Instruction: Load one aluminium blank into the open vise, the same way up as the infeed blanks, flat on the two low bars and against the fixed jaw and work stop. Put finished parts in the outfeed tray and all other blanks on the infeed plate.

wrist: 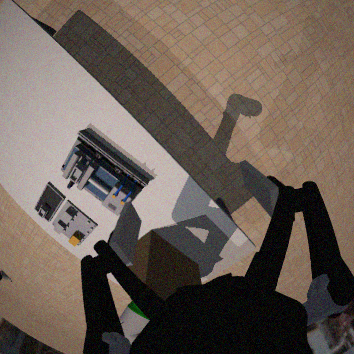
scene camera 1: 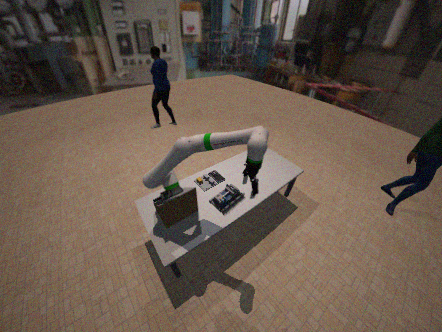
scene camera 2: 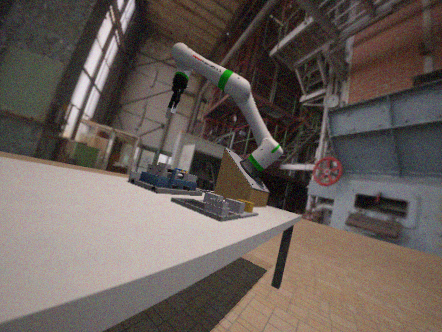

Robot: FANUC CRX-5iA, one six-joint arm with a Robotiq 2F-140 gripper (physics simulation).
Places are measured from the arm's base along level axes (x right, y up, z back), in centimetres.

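Pixels of known places: gripper, fingertip midpoint: (wrist: 187, 193) (scene camera 1: 248, 190) (scene camera 2: 169, 115); arm's base, link origin: (scene camera 1: 175, 194) (scene camera 2: 247, 170).
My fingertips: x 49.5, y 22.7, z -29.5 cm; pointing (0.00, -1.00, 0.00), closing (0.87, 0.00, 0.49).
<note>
For each thing: its top centre in the pictures, then the offset to it from my fingertips. "*": a spot on its surface instead. Level surfaces: height alone.
- vise, top centre: (wrist: 92, 183) (scene camera 2: 173, 169) (scene camera 1: 227, 192) dx -27.7, dy -33.7, dz -11.9 cm
- infeed plate, top centre: (wrist: 72, 224) (scene camera 1: 205, 182) dx -58.7, dy -42.8, dz -11.1 cm
- yellow block, top centre: (scene camera 2: 245, 201) (wrist: 73, 240) (scene camera 1: 199, 179) dx -63.6, dy -39.2, dz -6.8 cm
- dark outfeed tray, surface spot: (wrist: 50, 185) * dx -47.4, dy -42.5, dz -28.0 cm
- white table, surface height: dy -43.6 cm
My gripper (scene camera 1: 250, 187) (scene camera 2: 172, 108) (wrist: 187, 193) is open and empty, high above the table near its long edge, beyond the vise. The vise (scene camera 1: 227, 198) (scene camera 2: 167, 181) (wrist: 102, 176), blue and grey, stands on a dark base; whether a blank lies in it is too small to tell. The infeed plate (wrist: 83, 220) lies beside it, with grey blanks (scene camera 2: 214, 204) and a yellow block (scene camera 1: 199, 179) (scene camera 2: 247, 205) (wrist: 74, 241) at one corner. The dark outfeed tray (scene camera 1: 222, 174) (wrist: 50, 185) lies next to the infeed plate; its contents are unclear.
The arm's brown box-shaped pedestal (scene camera 1: 177, 209) (scene camera 2: 232, 182) (wrist: 162, 260) stands at one end of the white table (scene camera 1: 280, 167) (scene camera 2: 100, 225) (wrist: 35, 95). A person in blue (scene camera 1: 160, 82) and a person in green (scene camera 1: 427, 157) are on the floor away from the table.
</note>
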